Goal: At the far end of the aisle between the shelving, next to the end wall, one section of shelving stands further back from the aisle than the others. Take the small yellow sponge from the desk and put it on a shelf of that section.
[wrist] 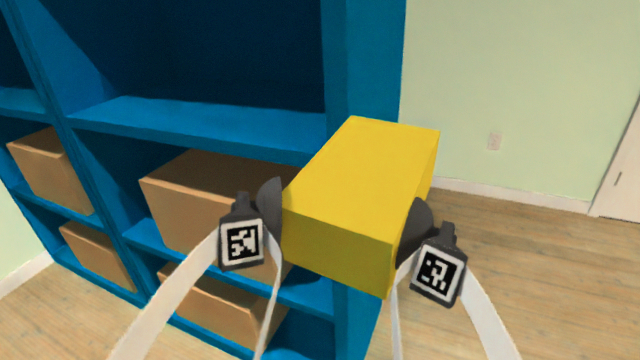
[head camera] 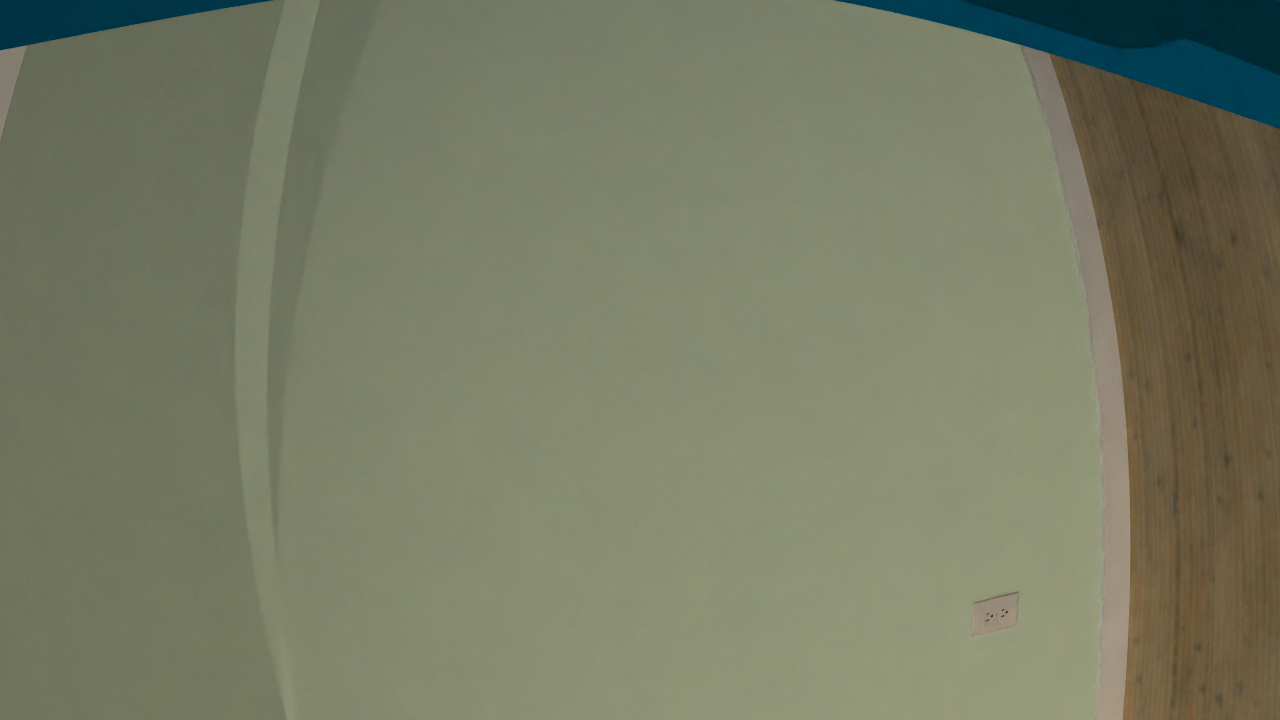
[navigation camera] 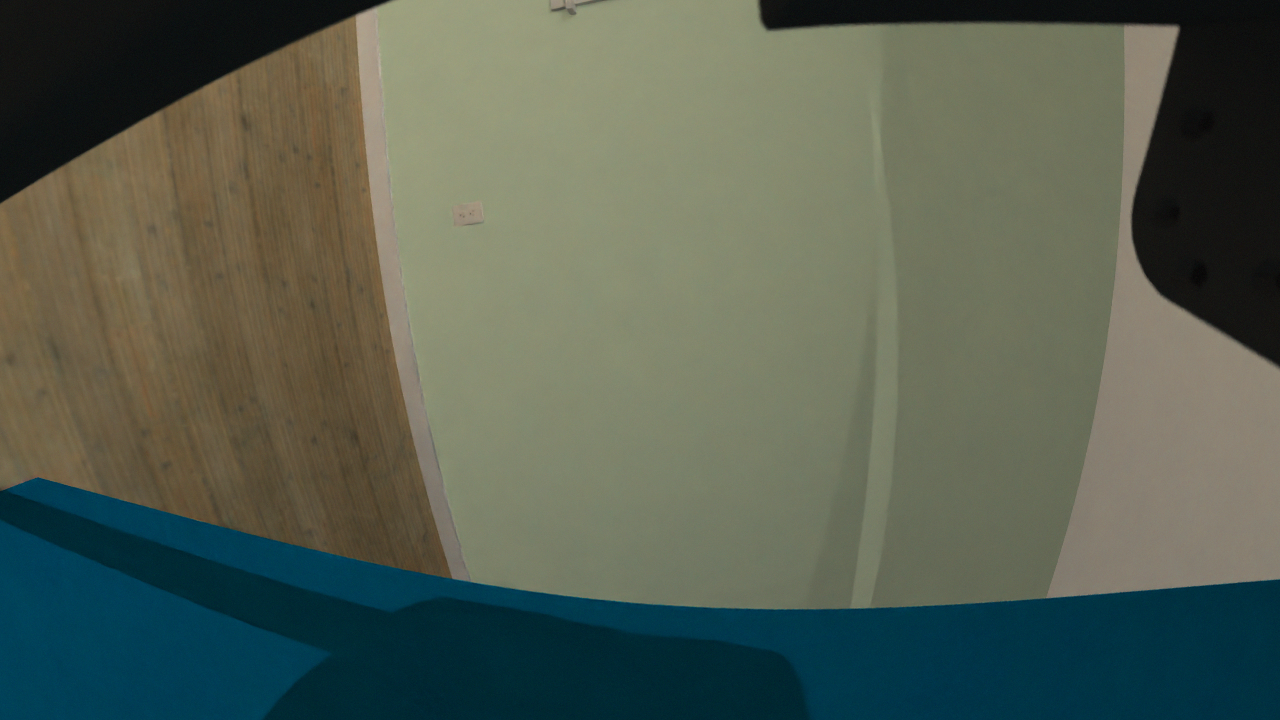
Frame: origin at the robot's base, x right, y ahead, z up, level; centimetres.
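Seen in the pictures: gripper, fingertip midpoint: (wrist: 344, 212).
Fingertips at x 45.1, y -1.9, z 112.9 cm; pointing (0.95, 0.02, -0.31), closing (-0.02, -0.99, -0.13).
A point is followed by its place in that frame.
The yellow sponge (wrist: 355, 195) @(y -2.5, x 43.3, z 115.4 cm) is between the two fingertips in the wrist view, held up off any surface. My gripper (wrist: 344, 212) @(y -1.9, x 45.1, z 112.9 cm) is shut on it, one dark pad on each side. Behind and to the left of the sponge stands a blue shelving section (wrist: 372, 65) @(y -5.3, x 91.6, z 111.9 cm). One of its shelf boards (wrist: 210, 120) @(y 32.5, x 97.8, z 99.1 cm) has an open, dark compartment above it. Whether this section is the set-back one cannot be told. The gripper and the sponge do not show in the head and navigation views. The desk does not show.
Cardboard boxes (wrist: 185, 210) @(y 45.0, x 94.8, z 73.8 cm) (wrist: 52, 170) @(y 114.4, x 117.0, z 73.5 cm) stand in the lower compartments. A green wall (head camera: 671, 358) @(y 73.4, x -128.1, z 100.4 cm) (navigation camera: 671, 358) @(y 74.7, x -127.7, z 103.4 cm) (wrist: 520, 65) @(y -92.9, x 214.3, z 87.2 cm) with an outlet (head camera: 995, 614) @(y 26.0, x -142.9, z 40.2 cm) (navigation camera: 468, 214) @(y 26.0, x -142.9, z 40.4 cm) (wrist: 494, 141) is beyond. A blue surface (navigation camera: 134, 591) @(y 28.0, x -12.3, z 67.8 cm) crosses the bottom of the navigation view. A pale door (wrist: 622, 175) @(y -158.6, x 191.5, z 30.8 cm) is at the right.
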